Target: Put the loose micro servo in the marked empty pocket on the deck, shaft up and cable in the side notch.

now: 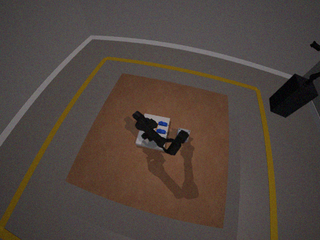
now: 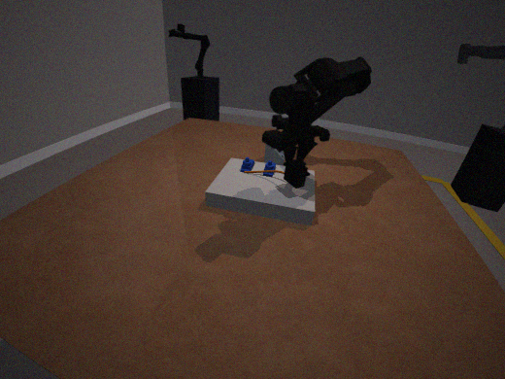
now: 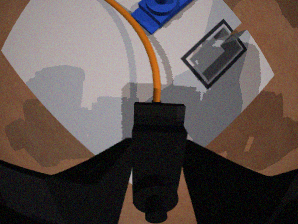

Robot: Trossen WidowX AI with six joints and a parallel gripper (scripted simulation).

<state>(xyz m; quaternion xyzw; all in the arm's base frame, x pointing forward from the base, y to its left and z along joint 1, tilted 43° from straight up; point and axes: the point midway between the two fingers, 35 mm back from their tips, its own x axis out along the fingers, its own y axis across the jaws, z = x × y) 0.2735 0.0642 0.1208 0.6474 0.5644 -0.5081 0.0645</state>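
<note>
My gripper tip is now 100 mm above the white deck, 70 mm to the left of it and 30 mm short of it.
</note>
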